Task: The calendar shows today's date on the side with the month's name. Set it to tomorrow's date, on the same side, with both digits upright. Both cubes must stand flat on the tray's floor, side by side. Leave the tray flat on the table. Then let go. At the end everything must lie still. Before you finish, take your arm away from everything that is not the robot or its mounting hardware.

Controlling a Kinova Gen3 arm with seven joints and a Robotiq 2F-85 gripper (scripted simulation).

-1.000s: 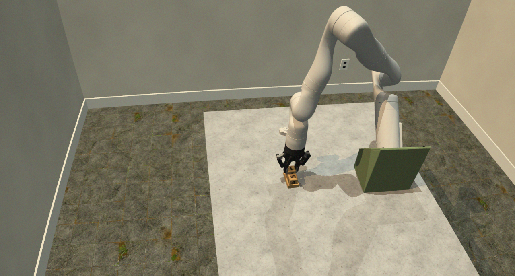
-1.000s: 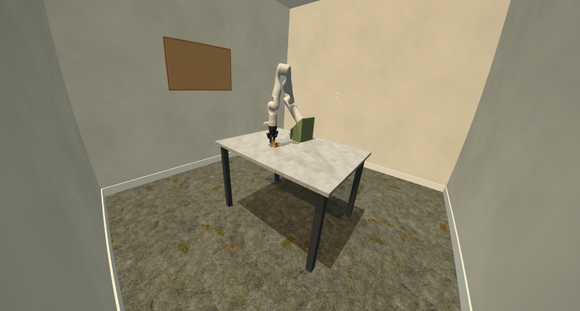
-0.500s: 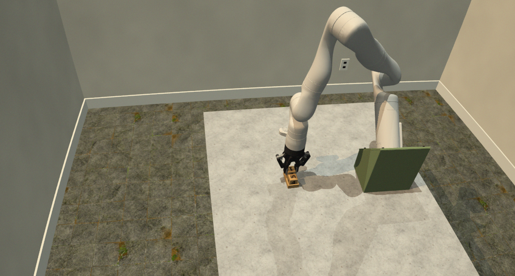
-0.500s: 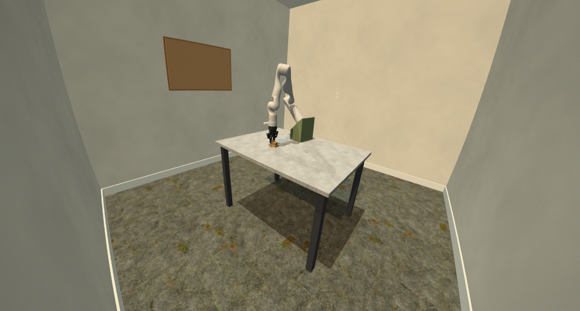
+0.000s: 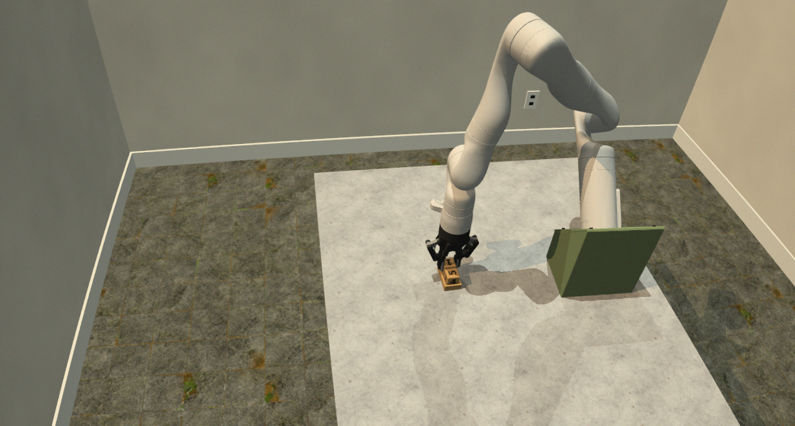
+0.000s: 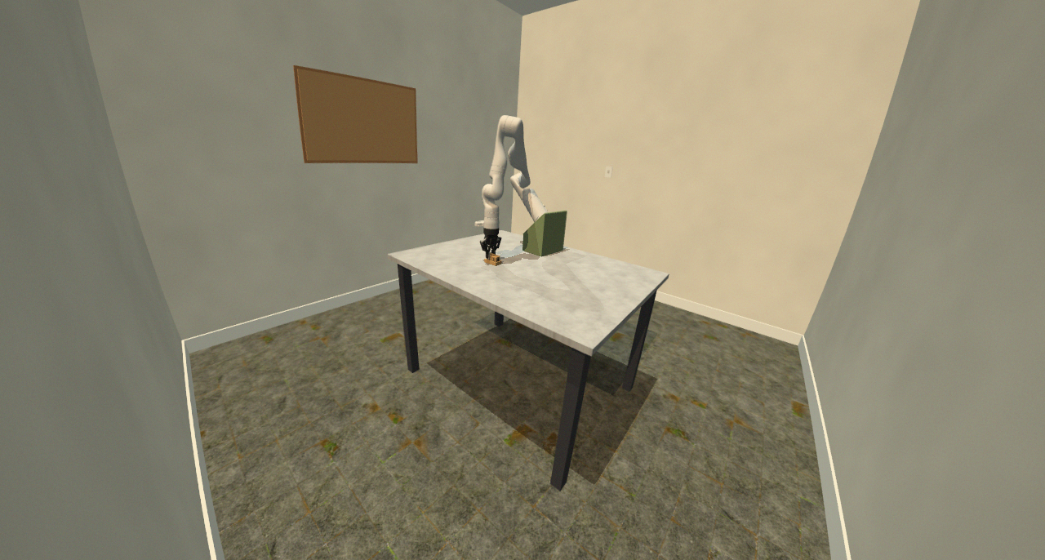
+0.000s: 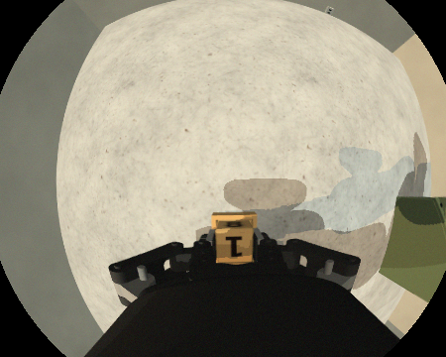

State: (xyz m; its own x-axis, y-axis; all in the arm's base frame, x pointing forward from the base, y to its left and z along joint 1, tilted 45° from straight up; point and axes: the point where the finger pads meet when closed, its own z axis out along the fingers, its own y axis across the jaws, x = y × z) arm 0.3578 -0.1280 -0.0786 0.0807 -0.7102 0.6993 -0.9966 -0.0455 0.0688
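Right now my hand is 3 cm above the wooden tray and 2 cm to the right of it.
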